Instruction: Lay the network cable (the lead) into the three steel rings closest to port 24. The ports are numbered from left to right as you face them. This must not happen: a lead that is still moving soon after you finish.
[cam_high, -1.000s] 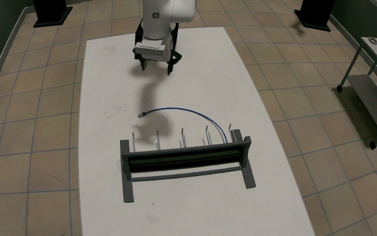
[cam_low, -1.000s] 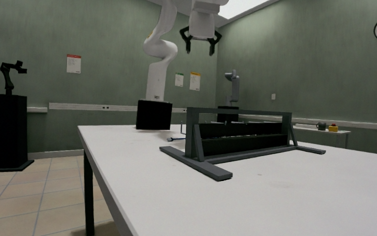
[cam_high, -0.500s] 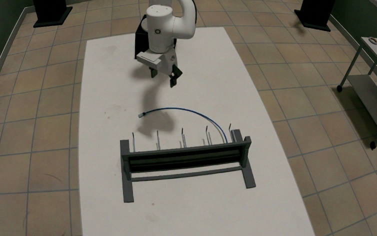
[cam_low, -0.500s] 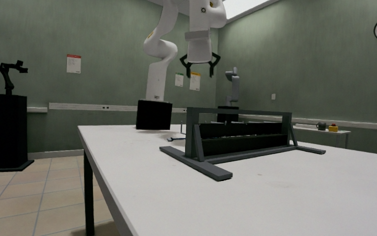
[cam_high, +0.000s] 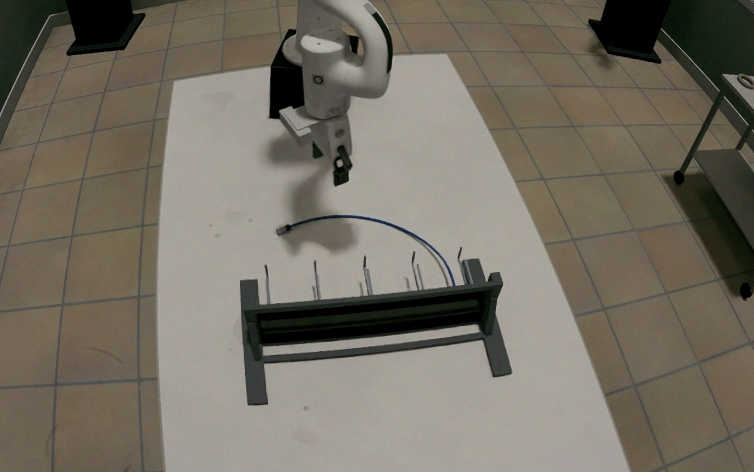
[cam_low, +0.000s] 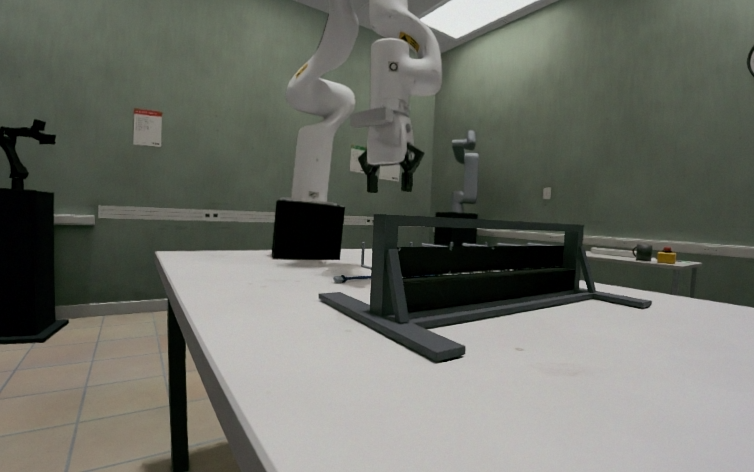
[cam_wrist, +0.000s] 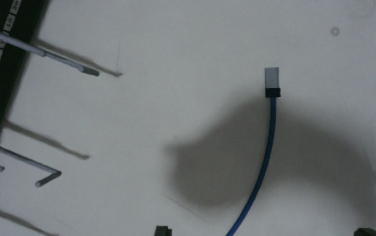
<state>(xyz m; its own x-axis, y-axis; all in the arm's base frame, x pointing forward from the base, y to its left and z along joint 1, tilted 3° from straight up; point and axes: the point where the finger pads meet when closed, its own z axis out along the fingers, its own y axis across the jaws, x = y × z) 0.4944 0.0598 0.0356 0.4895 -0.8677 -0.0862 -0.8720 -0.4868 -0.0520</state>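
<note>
My gripper is now 110 mm to the left of the grey plug and 200 mm above it. The rest, counted from my hand: dark grey patch-panel rack: 260 mm ahead, 90 mm to the left, 140 mm below.
</note>
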